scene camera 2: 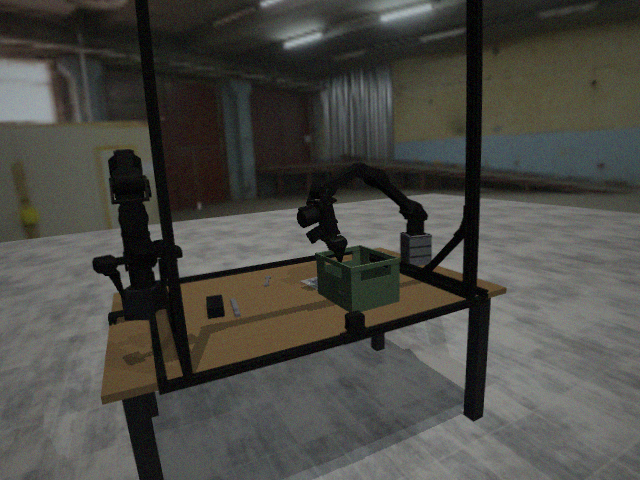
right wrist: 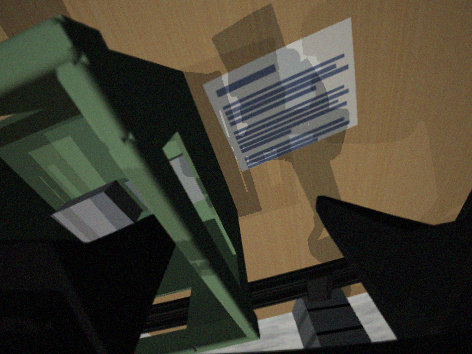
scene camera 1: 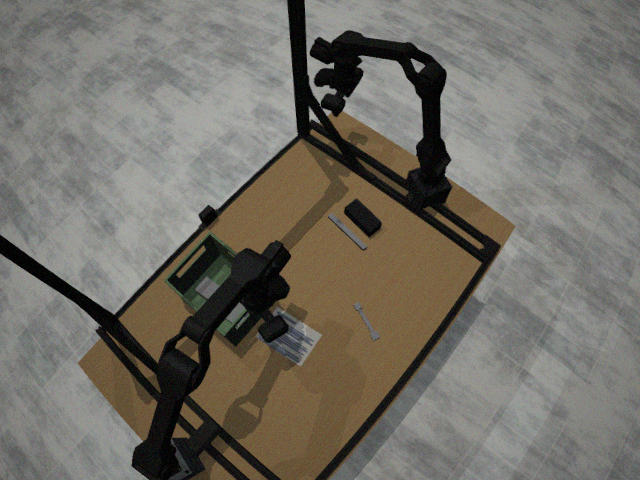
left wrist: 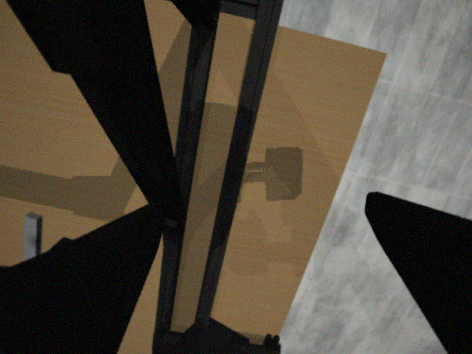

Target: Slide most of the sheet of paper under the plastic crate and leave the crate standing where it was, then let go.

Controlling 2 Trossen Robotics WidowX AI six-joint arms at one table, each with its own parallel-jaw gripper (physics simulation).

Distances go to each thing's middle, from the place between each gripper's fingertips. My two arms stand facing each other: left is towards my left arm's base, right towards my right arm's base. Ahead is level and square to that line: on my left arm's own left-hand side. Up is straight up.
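Right hand: 100 mm above the sheet of paper (scene camera 1: pixel 299 341), 70 mm short of it, 30 mm to the right of it. Green plastic crate (scene camera 2: pixel 357 284): 30 mm below my right hand, 130 mm behind it.
Green plastic crate: 100 mm below my left hand, 110 mm ahead of it, 630 mm to the right of it. Sheet of paper: 170 mm below my left hand, 320 mm ahead of it, 600 mm to the right of it.
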